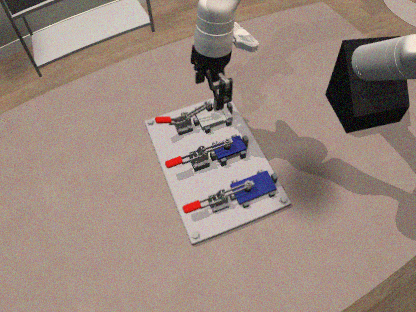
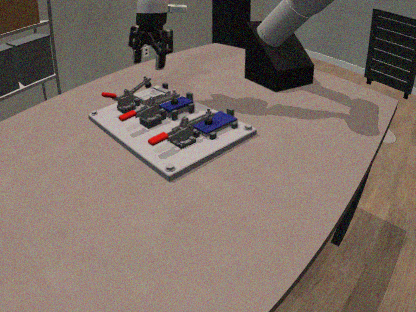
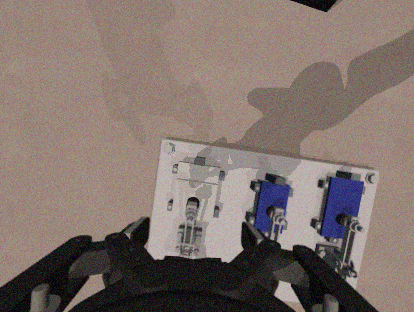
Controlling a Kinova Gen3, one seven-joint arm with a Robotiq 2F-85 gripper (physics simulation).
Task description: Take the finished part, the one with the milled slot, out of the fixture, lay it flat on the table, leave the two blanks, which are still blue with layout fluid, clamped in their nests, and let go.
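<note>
The finished part, pale with a milled slot, lies in the end nest of the fixture plate. Its clamp arm slopes upward, with the tip off the part. The smaller blue blank and the larger blue blank sit in their nests under lowered clamp arms. My gripper is open and empty, above the end nest, fingers pointing down.
Red clamp handles stick out along one side of the plate. The black robot base stands on the table beyond the blanks' side. The raised clamp arm is close below my gripper.
</note>
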